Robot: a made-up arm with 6 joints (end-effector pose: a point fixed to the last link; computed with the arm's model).
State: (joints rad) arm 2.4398 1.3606 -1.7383 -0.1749 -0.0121 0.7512
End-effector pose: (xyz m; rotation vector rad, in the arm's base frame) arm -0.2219 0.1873 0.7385 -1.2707 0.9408 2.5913
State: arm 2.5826 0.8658 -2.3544 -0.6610 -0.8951 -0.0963
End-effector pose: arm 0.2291 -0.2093 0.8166 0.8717 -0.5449 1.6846
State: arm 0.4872 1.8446 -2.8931 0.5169 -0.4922 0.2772
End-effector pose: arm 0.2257 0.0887 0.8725 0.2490 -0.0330 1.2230
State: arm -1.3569 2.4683 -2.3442 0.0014 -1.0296 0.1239
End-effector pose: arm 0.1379 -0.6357 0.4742 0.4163 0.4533 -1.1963
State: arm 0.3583 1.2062 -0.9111 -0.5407 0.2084 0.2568
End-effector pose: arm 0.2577 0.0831 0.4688 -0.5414 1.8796 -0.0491
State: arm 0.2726 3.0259 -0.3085 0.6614 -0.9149 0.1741
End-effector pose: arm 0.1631 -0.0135 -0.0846 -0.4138 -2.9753 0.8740
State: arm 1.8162 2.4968 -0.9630 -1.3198 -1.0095 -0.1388
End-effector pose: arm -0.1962 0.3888 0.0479 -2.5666 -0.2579 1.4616
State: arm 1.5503 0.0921 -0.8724 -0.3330 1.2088 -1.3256
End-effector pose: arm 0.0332 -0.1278 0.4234 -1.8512 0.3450 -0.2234
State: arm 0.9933 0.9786 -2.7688 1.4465 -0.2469 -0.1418
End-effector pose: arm -0.1433 -0.2718 0.8540 0.2382 -0.4674 2.2951
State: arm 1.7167 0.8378 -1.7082 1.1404 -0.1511 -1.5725
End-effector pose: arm 0.0203 -0.0285 0.8035 -0.4473 0.4029 1.2065
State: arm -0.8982 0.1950 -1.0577 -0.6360 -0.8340 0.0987
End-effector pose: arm -0.1156 0.2276 0.6130 -0.4991 0.0231 -1.2596
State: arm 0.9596 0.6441 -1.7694 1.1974 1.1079 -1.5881
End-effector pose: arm -0.1686 -0.0707 0.7170 -1.2891 -0.0778 0.6764
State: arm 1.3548 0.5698 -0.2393 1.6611 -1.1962 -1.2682
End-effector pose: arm 0.1044 -0.0300 0.3576 -0.0213 1.7442 0.1738
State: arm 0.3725 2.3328 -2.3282 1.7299 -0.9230 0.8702
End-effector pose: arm 0.6155 0.1417 0.4407 1.9016 0.0006 1.5130
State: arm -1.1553 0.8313 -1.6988 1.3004 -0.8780 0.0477
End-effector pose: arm -0.1074 0.0287 0.7778 0.5791 -0.6579 -0.0770
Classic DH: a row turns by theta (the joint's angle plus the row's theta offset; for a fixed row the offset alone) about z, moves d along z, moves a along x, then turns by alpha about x. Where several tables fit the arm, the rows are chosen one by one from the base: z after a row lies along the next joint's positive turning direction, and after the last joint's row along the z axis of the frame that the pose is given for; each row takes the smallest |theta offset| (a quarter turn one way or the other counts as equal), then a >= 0, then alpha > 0; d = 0 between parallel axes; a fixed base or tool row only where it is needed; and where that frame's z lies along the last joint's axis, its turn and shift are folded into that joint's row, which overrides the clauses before.
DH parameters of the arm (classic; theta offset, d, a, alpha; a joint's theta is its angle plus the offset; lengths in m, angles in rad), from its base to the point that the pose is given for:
joint 1: 0 0.1645 0 -1.5708
joint 2: 0.136 0 -0.3888 0
joint 3: 1.3476 0 -0.0221 1.5708
joint 4: 0 0.2518 0 -1.5708
joint 5: 0 0 0.0001 1.5708
joint 6: 0 0.117 0 0

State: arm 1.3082 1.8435 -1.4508 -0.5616 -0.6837 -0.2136
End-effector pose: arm 0.0936 0.4995 0.4989 -1.2474 0.4591 0.7644
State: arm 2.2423 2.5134 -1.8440 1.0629 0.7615 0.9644
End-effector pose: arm -0.4374 0.4369 0.1489 0.6349 -2.2377 -0.2157
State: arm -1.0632 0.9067 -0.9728 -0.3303 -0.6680 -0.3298
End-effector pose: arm 0.0837 -0.1021 0.6423 -0.0071 0.8810 -1.4816
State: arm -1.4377 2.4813 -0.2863 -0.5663 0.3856 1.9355
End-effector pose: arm -0.0050 -0.1412 0.0574 -2.2220 -0.4447 0.2126
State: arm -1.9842 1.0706 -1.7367 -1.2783 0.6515 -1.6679
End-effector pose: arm -0.1072 -0.0751 0.7648 -0.0791 -1.1889 0.9402
